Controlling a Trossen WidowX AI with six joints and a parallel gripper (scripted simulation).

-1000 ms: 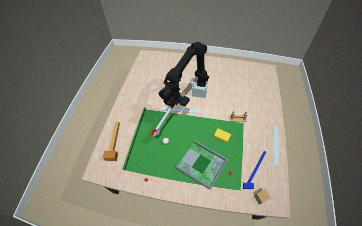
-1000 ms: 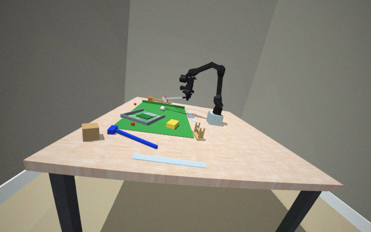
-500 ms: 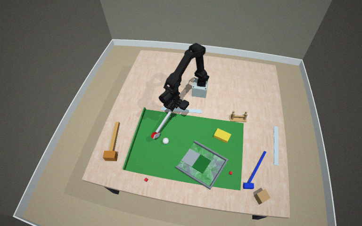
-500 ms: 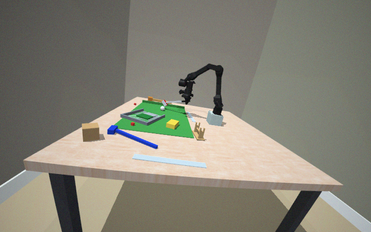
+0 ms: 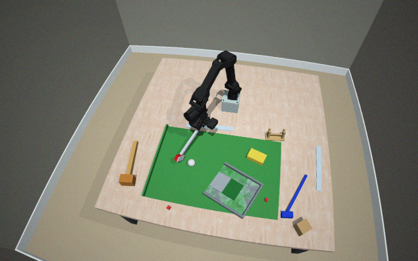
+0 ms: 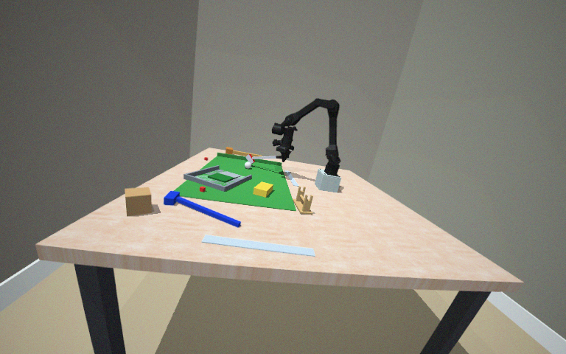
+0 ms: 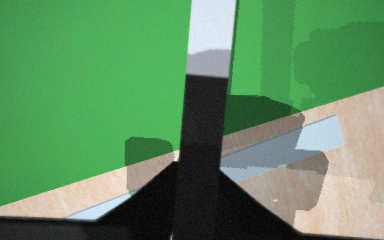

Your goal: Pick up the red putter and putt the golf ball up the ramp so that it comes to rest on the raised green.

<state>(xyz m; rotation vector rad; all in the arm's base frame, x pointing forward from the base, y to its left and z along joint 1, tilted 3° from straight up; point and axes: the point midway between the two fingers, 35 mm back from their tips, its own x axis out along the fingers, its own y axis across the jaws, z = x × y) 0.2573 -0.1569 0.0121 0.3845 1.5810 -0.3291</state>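
Right now the red putter is 110 mm ahead of my gripper tip and 50 mm to the right of it. The rest, counted from my gripper tip: white golf ball: 210 mm ahead, 30 mm to the right, 60 mm below; then green mat: 220 mm ahead, 110 mm to the left, 80 mm below; then yellow block: 130 mm ahead, 330 mm to the left, 70 mm below.
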